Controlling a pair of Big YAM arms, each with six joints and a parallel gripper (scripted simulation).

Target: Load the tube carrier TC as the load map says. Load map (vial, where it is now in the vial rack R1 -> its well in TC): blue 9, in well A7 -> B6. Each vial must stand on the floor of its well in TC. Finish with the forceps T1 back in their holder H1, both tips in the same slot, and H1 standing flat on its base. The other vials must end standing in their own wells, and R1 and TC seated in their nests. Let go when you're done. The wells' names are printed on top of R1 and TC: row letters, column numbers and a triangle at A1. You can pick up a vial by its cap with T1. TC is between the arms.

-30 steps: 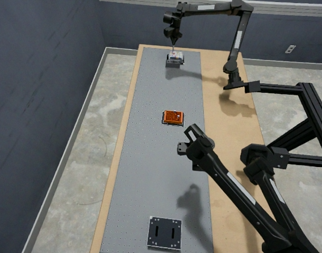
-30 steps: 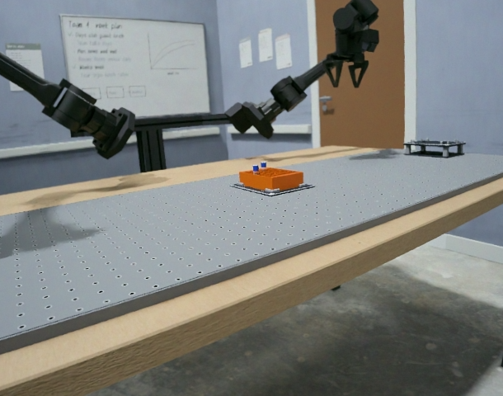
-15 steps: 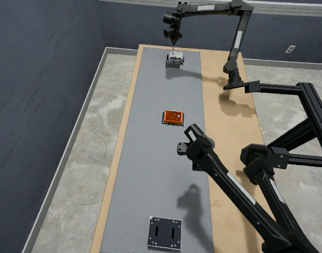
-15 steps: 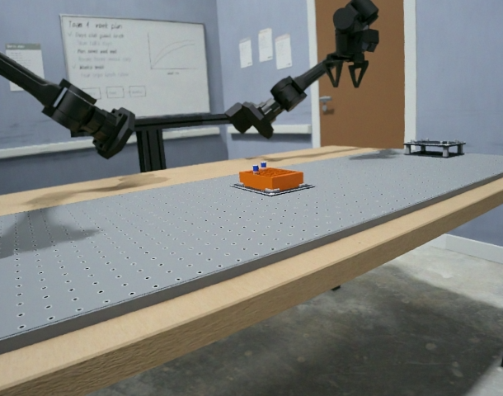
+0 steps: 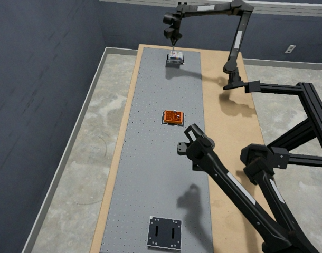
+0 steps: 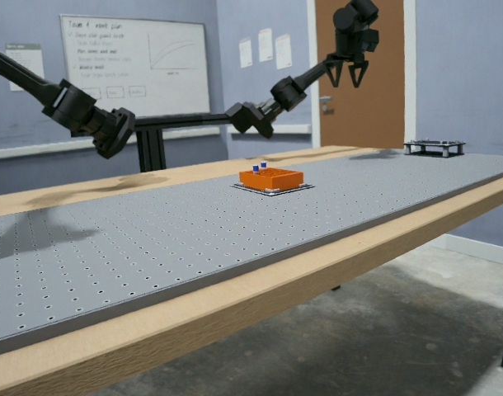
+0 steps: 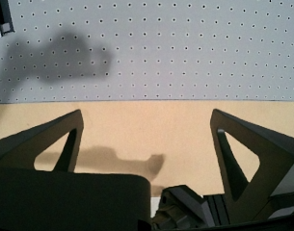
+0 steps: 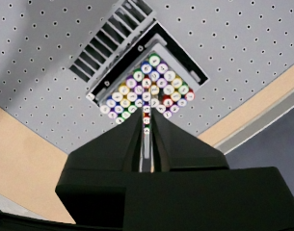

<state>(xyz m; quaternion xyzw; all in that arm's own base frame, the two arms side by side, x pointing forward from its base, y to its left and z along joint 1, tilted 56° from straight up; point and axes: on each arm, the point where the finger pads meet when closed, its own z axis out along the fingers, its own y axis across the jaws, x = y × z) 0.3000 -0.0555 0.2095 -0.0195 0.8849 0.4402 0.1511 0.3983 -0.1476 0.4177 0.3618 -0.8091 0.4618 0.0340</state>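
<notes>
My right gripper is now 10 mm past the grey holder H1, 60 mm to the right of it and 160 mm above it. Also, from my right hand: orange tube carrier 620 mm to the left, 150 mm below.
</notes>
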